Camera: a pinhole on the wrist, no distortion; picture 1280 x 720 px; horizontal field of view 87.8 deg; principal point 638.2 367.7 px. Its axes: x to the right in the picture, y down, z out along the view. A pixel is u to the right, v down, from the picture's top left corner.
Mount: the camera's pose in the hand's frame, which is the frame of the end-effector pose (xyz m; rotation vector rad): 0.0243 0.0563 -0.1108 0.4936 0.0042 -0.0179
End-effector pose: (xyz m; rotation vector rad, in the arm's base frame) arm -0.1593 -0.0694 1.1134 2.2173 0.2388 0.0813
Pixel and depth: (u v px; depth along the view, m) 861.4 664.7 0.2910
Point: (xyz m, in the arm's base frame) -0.0037 -0.2236 1.0088
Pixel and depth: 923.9 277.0 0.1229
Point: -0.0882 -0.0351 1.1042
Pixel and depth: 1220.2 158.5 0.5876
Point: 0.3534 0.0268 0.5960
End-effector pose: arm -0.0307 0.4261 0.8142 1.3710 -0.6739 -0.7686
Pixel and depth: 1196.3 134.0 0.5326
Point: 0.0024 -0.1217 0.4626
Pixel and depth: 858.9 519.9 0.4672
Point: -0.2097 0.0703 0.7694
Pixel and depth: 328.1 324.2 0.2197
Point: -0.1437 0.4416 0.7642
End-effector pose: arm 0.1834 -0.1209 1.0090 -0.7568 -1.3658 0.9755
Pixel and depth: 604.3 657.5 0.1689
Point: 0.1052 -0.0954 0.9861
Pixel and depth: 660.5 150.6 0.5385
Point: -0.0521 -0.2667 1.3674
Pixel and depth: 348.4 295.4 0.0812
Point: 0.2255 -0.1220 0.9907
